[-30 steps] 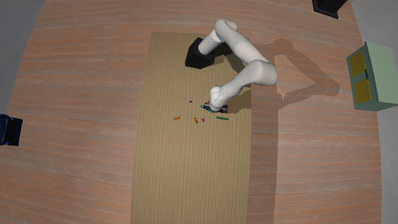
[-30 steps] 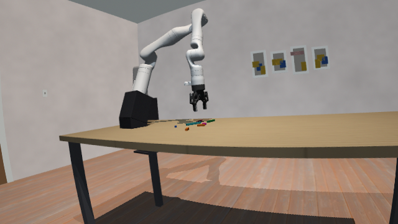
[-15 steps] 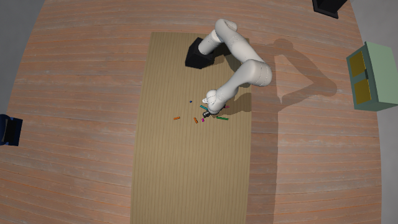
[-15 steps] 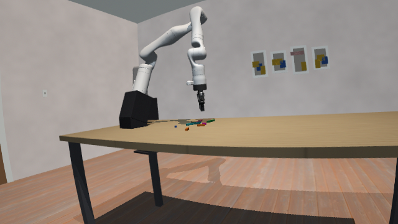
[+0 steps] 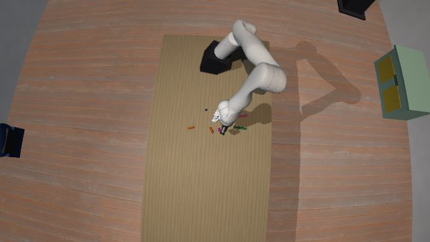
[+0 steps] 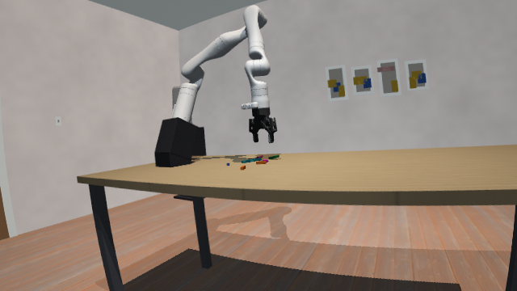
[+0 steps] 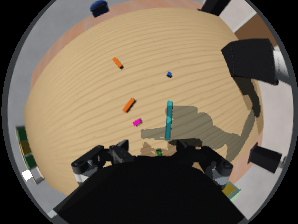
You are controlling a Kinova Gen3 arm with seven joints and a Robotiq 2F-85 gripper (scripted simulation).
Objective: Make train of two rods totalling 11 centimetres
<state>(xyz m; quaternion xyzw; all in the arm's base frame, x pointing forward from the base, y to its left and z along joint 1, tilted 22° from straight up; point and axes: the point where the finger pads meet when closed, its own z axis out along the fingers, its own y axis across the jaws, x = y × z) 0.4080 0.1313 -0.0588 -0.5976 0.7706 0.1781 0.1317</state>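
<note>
My gripper is now 3 cm short of the magenta rod, 4 cm to the left of it and 8 cm above it. From my hand the other things lie so: pink rod 8 cm behind, 8 cm to the left, 8 cm below; then turquoise rod 5 cm behind, 2 cm to the right, 8 cm below; then green rod 1 cm behind, 9 cm to the left, 8 cm below.
</note>
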